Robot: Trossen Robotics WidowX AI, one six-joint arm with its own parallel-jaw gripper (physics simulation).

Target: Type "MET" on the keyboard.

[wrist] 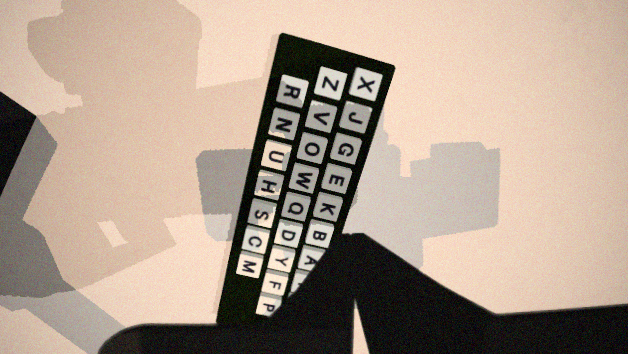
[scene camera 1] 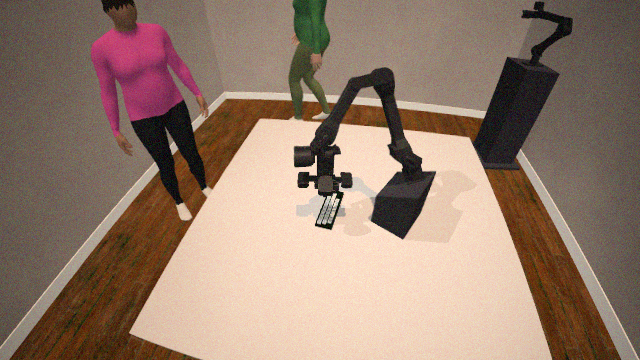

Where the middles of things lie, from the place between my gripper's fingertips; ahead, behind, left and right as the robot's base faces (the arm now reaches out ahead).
Now: hand 2 cm past the black keyboard (wrist: 322, 105), 3 cm to the left of it and 10 cm above it.
